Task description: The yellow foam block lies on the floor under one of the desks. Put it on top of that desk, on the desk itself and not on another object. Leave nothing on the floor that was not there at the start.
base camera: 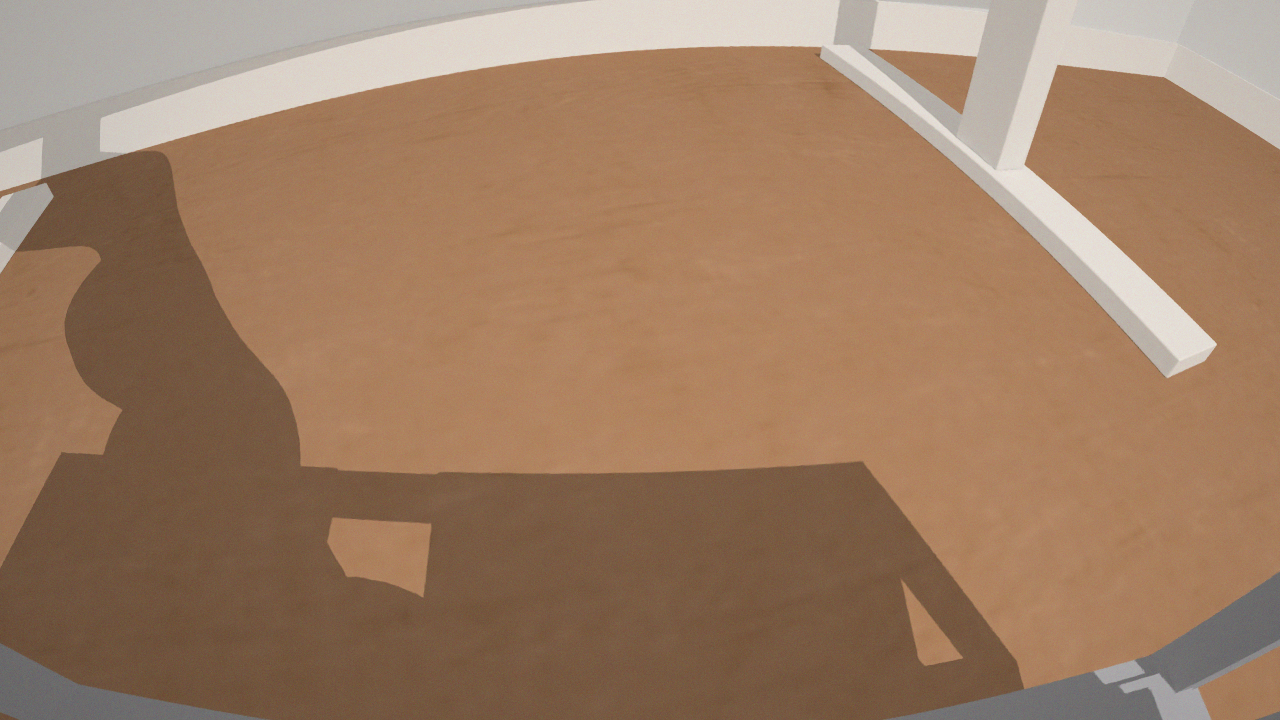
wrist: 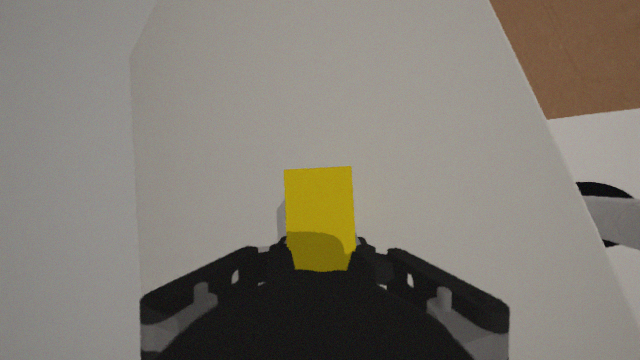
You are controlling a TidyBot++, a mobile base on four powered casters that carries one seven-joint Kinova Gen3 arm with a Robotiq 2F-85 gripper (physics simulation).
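Frame: origin at the arm's base, x left, y ahead, z down, level; centimetres.
Seen in the pictures: gripper, between the fingertips: [wrist: 322,241].
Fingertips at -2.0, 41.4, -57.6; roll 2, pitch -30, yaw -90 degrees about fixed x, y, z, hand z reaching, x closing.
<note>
A point is followed by its place in that frame, as x, y, z.
The yellow foam block [wrist: 320,205] @[-5.7, 39.3, -61.6] is between the fingertips of my gripper [wrist: 322,241] @[-2.0, 41.4, -57.6] in the wrist view, and the gripper is shut on it. Below the block is the pale grey-white desk top [wrist: 325,100] @[-16.1, 42.4, -55.3]; a small shadow shows just left of the block. How far the block is above the desk top, or whether it touches it, I cannot tell. In the base camera view the white foot bar and leg of a desk [base camera: 1100,246] @[-51.4, 57.3, 37.2] stand on the floor at the right. The gripper and block do not show in the base camera view.
In the wrist view the desk's edge runs down the right side, with brown floor [wrist: 590,55] @[-57.2, -21.0, 39.7] and part of the robot's white base with a black and grey part [wrist: 617,212] @[-2.2, 4.0, -16.3] beyond it. A pale wall [wrist: 60,175] @[-9.6, 109.4, -67.5] is on the left. The base camera view shows a dark robot shadow on the floor.
</note>
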